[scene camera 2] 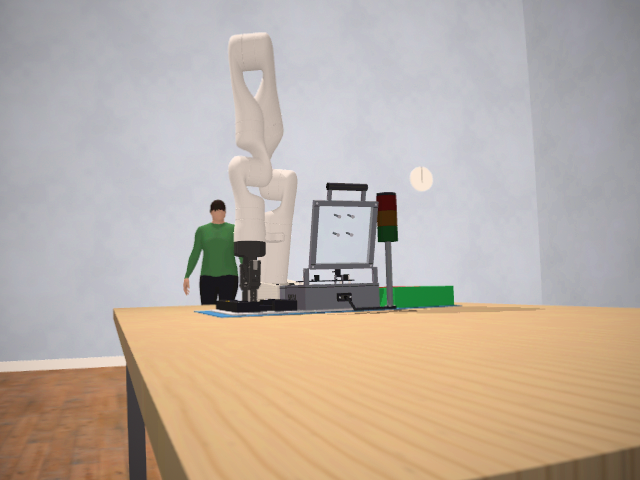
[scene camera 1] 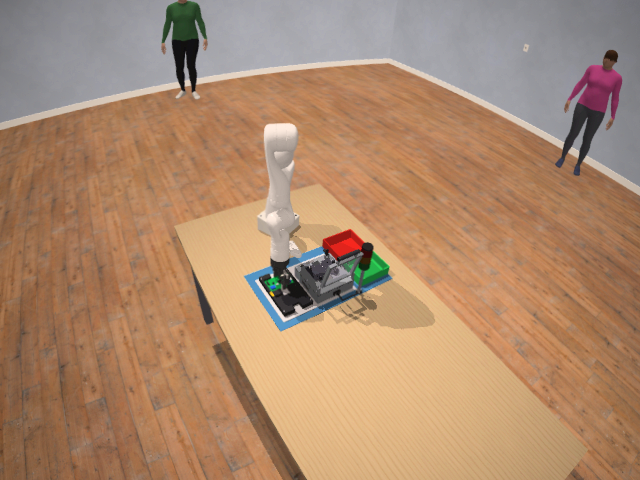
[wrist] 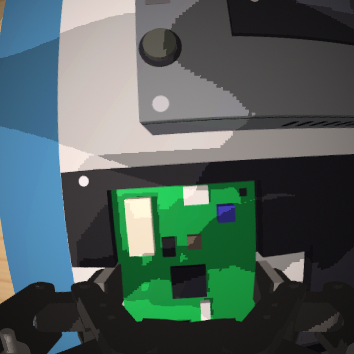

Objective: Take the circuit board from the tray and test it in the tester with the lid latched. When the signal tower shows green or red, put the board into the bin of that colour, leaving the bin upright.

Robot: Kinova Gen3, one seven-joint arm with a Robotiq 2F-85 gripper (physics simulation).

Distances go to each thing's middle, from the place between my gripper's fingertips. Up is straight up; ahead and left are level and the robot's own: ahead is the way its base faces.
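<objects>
The green circuit board (wrist: pixel 187 252) has my gripper 10 mm below it, and going by their middles, of the things named here that board is the nearest to my gripper. The red bin (scene camera 1: pixel 347 241) is 40 mm behind my gripper, 370 mm to the left of it and 10 mm above it. There is a clear tester lid (scene camera 2: pixel 343 233) as well, and it is 190 mm ahead of my gripper, 170 mm to the left of it and 170 mm above it. As for the green bin (scene camera 2: pixel 415 296), I find it 110 mm ahead of my gripper, 370 mm to the left of it and 10 mm above it.
</objects>
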